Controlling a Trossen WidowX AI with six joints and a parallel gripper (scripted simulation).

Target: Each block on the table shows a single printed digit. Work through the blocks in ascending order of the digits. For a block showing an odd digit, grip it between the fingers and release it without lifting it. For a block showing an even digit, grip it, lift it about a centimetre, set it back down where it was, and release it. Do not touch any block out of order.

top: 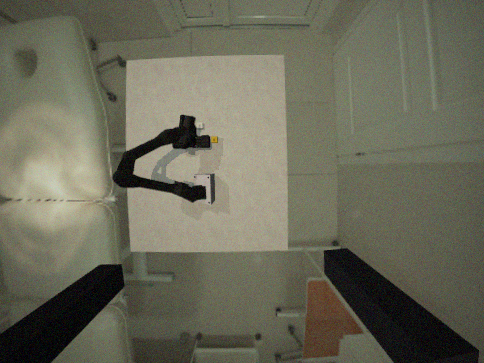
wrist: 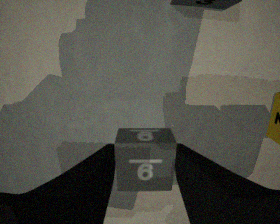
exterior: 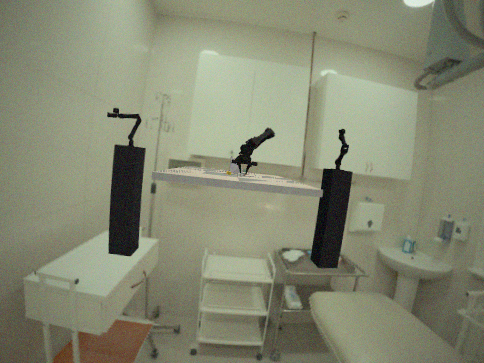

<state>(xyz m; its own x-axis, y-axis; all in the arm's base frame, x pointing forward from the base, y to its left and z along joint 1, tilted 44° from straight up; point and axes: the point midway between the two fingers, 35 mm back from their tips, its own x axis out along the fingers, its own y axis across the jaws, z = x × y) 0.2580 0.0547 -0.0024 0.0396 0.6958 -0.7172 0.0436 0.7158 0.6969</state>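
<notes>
Right now the grey block is 10 mm behind my gripper tip. From my gripper tip the other things lie so: yellow block 10 mm ahead, 110 mm to the right; white block 100 mm ahead, 30 mm to the right.
</notes>
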